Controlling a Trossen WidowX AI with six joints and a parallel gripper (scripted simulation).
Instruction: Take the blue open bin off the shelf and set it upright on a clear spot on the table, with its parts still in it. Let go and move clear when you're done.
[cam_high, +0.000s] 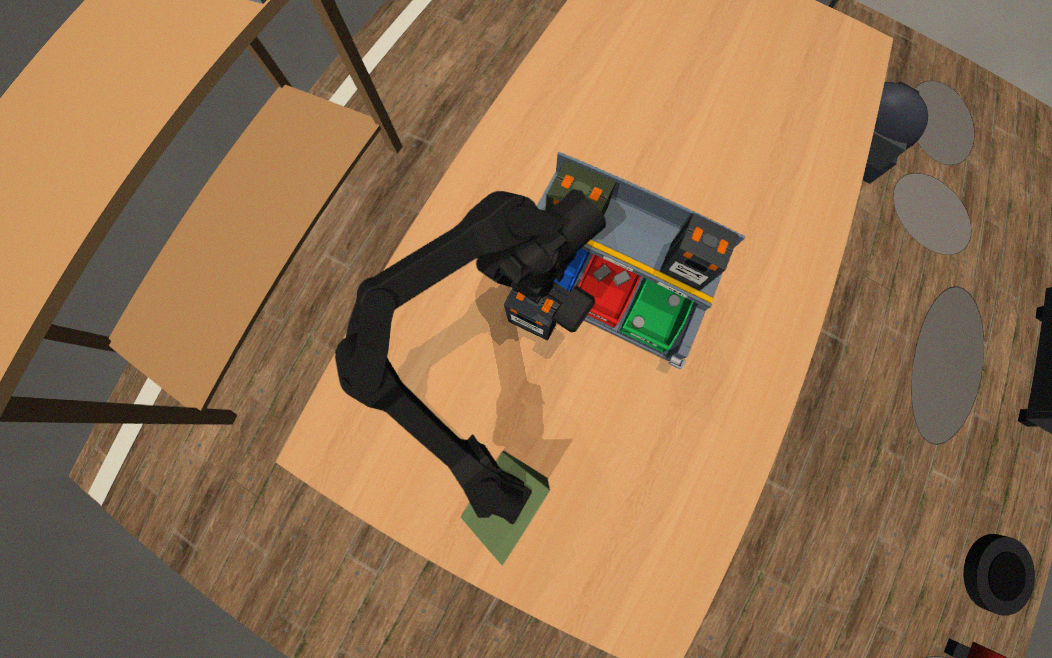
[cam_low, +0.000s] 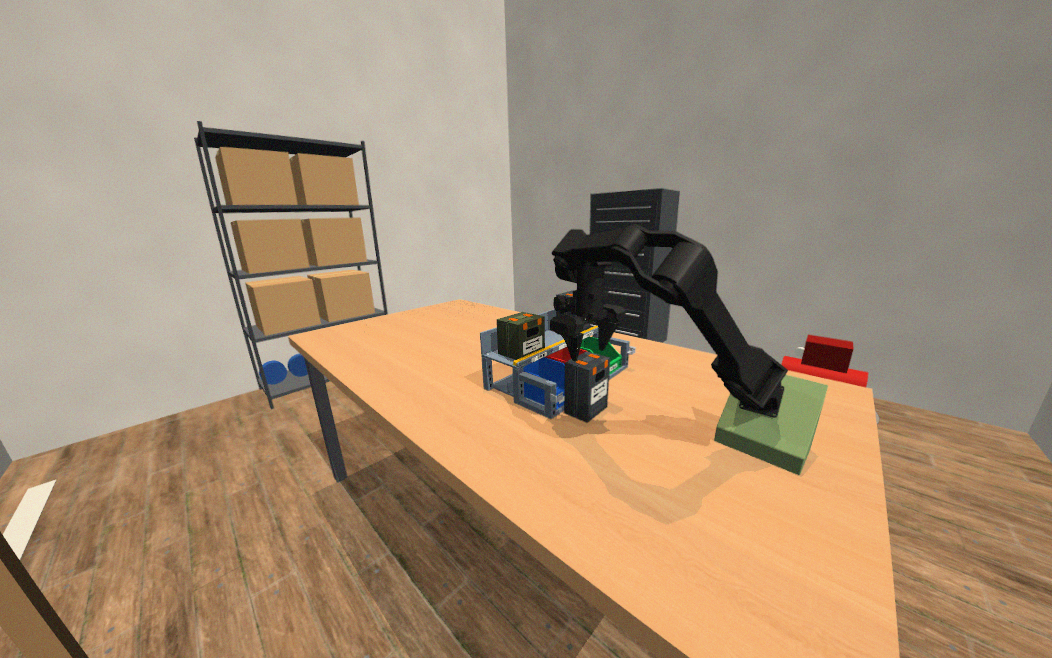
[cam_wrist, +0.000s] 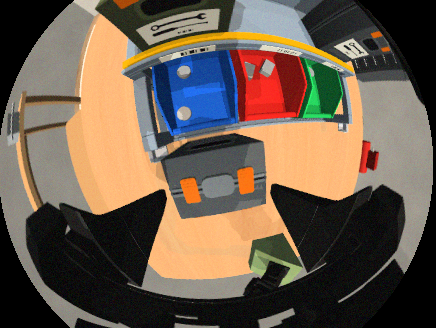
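Now: the blue open bin 120 mm ahead of my hand, 10 mm to the left of it and 130 mm below it. From my hand the other things lie so: olive case: 200 mm ahead, 20 mm to the left, 30 mm below; red bin: 120 mm ahead, 100 mm to the right, 130 mm below; green bin: 130 mm ahead, 210 mm to the right, 130 mm below.
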